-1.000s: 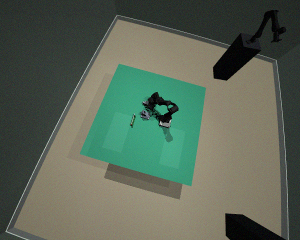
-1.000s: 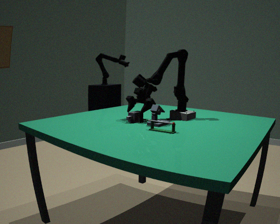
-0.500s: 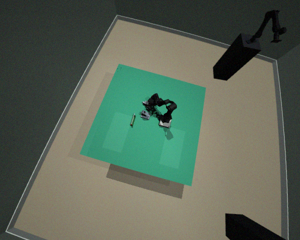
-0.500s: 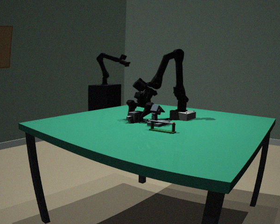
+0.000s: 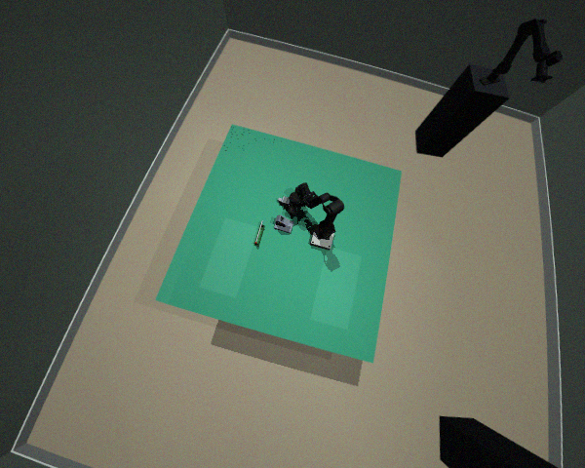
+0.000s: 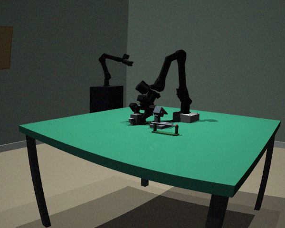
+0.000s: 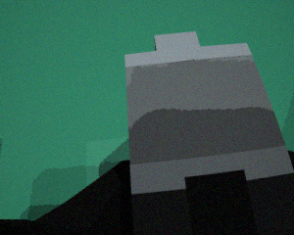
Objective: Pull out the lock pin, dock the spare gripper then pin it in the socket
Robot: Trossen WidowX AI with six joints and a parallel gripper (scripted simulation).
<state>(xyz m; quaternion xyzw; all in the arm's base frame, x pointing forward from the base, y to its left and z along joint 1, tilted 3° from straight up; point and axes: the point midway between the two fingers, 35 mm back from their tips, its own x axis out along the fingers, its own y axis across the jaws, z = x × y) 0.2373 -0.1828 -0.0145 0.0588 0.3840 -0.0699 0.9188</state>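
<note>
Right now the mount is 15 cm to the left of my gripper tip, 3 cm above it and 1 cm ahead of it. The rest, counted from my gripper tip: spare gripper 1 cm above; then green cradle 24 cm to the left, 14 cm ahead.
</note>
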